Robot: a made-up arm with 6 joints. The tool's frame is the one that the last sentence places.
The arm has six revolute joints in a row. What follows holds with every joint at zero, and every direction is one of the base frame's.
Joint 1 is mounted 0.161 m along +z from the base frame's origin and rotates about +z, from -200 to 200 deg.
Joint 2 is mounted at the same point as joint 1 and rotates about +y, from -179.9 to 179.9 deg.
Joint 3 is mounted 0.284 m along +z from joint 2 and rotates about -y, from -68 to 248 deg.
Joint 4 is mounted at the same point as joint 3 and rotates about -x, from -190 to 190 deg.
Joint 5 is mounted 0.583 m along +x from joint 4 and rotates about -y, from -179.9 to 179.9 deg.
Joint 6 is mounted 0.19 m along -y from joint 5 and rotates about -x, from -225 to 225 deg.
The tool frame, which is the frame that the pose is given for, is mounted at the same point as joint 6; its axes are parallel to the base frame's.
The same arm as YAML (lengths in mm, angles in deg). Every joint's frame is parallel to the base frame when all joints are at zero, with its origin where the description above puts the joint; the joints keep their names.
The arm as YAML. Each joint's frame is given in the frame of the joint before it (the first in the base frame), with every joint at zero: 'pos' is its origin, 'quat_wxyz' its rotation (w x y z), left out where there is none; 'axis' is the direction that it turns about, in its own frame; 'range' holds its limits. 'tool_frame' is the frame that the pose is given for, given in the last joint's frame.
length_unit: mm
angle_unit: deg
joints:
  - joint: joint 1
    pos: [0.0, 0.0, 161.0]
    axis: [0.0, 0.0, 1.0]
    range: [-200.0, 200.0]
  - joint: joint 2
    pos: [0.0, 0.0, 0.0]
    axis: [0.0, 1.0, 0.0]
    range: [-179.9, 179.9]
  - joint: joint 3
    pos: [0.0, 0.0, 284.0]
    axis: [0.0, -1.0, 0.0]
    range: [-68.0, 248.0]
  - joint: joint 4
    pos: [0.0, 0.0, 0.0]
    axis: [-1.0, 0.0, 0.0]
    range: [-190.0, 190.0]
  - joint: joint 5
    pos: [583.0, 0.0, 0.0]
    axis: [0.0, -1.0, 0.0]
    range: [-179.9, 179.9]
  - joint: joint 6
    pos: [0.0, -190.0, 0.0]
    axis: [-1.0, 0.0, 0.0]
    range: [-225.0, 225.0]
tool_frame:
  pos: [0.0, 0.0, 0.0]

